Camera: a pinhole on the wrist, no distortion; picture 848 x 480 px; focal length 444.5 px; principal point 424.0 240.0 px. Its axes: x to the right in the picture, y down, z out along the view. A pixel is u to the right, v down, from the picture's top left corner.
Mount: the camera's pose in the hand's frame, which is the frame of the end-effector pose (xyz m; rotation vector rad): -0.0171 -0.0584 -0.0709 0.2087 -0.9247 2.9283
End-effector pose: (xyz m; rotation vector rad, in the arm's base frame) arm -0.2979 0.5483 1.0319 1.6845 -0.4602 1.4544
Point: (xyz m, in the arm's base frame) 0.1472 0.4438 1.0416
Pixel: 373.2 158.3
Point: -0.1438 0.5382 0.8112
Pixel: 821.0 293.9
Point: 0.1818 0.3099 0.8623
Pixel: 543.6 138.9
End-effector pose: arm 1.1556 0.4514 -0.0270 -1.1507 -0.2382 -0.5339
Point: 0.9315 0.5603 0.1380
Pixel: 704.0 273.5
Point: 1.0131 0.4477 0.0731
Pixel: 671.7 349.9
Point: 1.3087 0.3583 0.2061
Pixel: outside the picture
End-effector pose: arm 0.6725 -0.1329 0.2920 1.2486 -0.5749 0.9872
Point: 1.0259 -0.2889 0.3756
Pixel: 223.8 215.8
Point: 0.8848 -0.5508 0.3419
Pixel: 458.4 43.9
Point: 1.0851 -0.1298 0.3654
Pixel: 37.0 388.8
